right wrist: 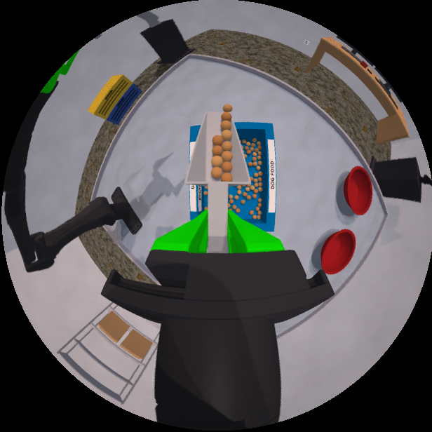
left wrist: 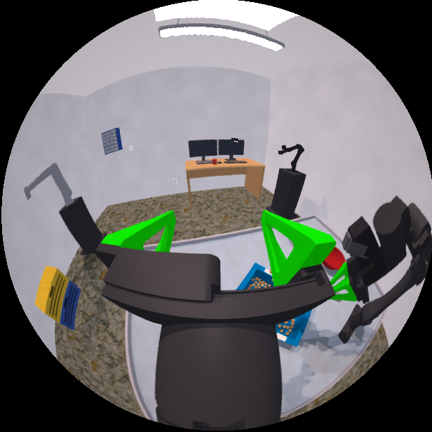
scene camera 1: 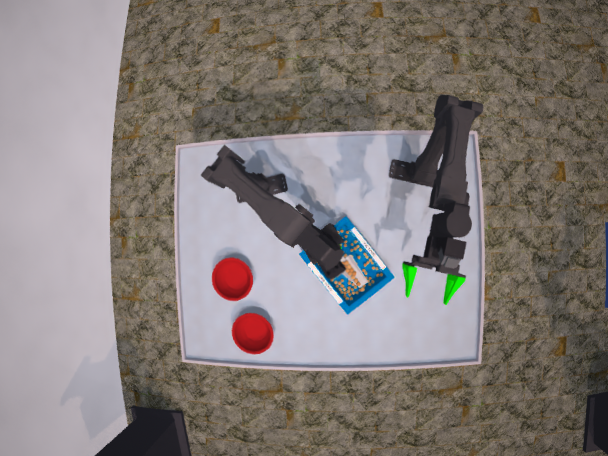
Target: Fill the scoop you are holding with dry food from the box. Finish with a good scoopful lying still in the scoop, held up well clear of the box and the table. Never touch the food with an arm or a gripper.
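Seen in the pictures: left gripper, between the fingertips: (scene camera 1: pixel 426 300); left arm's base, origin of its link: (scene camera 1: pixel 415 174).
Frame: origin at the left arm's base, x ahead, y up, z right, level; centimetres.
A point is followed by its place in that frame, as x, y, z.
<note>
My right gripper (right wrist: pixel 217 214) is shut on the handle of a whitish scoop (right wrist: pixel 202 160) (scene camera 1: pixel 359 272) {37.8, 21.7, 15.3}; its arm hides the fingers in scene camera 1. Several brown food balls (right wrist: pixel 226 145) (scene camera 1: pixel 349 269) {37.6, 21.4, 18.3} lie in rows in the scoop, one at its far lip. The scoop is above the blue dog food box (right wrist: pixel 268 224) (scene camera 1: pixel 370 295) {46.5, 6.4, 8.1} (left wrist: pixel 301 330); the exact height is hard to tell. Loose food (right wrist: pixel 254 187) lies in the box. My left gripper (scene camera 1: pixel 427 299) {39.0, 40.7, -0.1} (left wrist: pixel 217 215) is open and empty, to the right of the box in scene camera 1.
Two red bowls (scene camera 1: pixel 232 278) {53.6, 0.3, 59.5} (scene camera 1: pixel 252 332) {72.6, 0.3, 47.5} (right wrist: pixel 358 190) (right wrist: pixel 338 251) stand on the white table (scene camera 1: pixel 300 345) {72.8, 0.0, 28.2} to the left of the box in scene camera 1. The table has a raised pale rim. A desk (left wrist: pixel 225 172) with monitors stands far off in the left wrist view.
</note>
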